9 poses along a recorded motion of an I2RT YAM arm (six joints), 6.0 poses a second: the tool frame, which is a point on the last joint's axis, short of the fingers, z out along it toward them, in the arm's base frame.
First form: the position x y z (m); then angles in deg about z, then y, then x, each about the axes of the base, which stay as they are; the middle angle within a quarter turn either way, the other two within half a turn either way.
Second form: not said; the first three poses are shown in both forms.
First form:
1: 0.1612, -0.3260, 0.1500, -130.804, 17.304, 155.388
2: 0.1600, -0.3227, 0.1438, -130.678, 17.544, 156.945
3: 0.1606, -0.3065, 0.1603, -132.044, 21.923, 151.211
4: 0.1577, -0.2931, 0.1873, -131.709, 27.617, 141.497
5: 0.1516, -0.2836, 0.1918, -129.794, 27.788, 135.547
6: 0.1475, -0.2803, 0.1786, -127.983, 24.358, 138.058
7: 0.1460, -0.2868, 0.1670, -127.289, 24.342, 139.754
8: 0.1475, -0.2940, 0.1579, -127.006, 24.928, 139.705
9: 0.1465, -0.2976, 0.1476, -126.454, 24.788, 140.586
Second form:
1: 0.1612, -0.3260, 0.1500, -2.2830, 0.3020, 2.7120
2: 0.1600, -0.3227, 0.1438, -2.2808, 0.3062, 2.7392
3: 0.1606, -0.3065, 0.1603, -2.3046, 0.3826, 2.6391
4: 0.1577, -0.2931, 0.1873, -2.2988, 0.4820, 2.4696
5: 0.1516, -0.2836, 0.1918, -2.2653, 0.4850, 2.3657
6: 0.1475, -0.2803, 0.1786, -2.2337, 0.4251, 2.4096
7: 0.1460, -0.2868, 0.1670, -2.2216, 0.4248, 2.4392
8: 0.1475, -0.2940, 0.1579, -2.2167, 0.4351, 2.4383
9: 0.1465, -0.2976, 0.1476, -2.2070, 0.4326, 2.4537
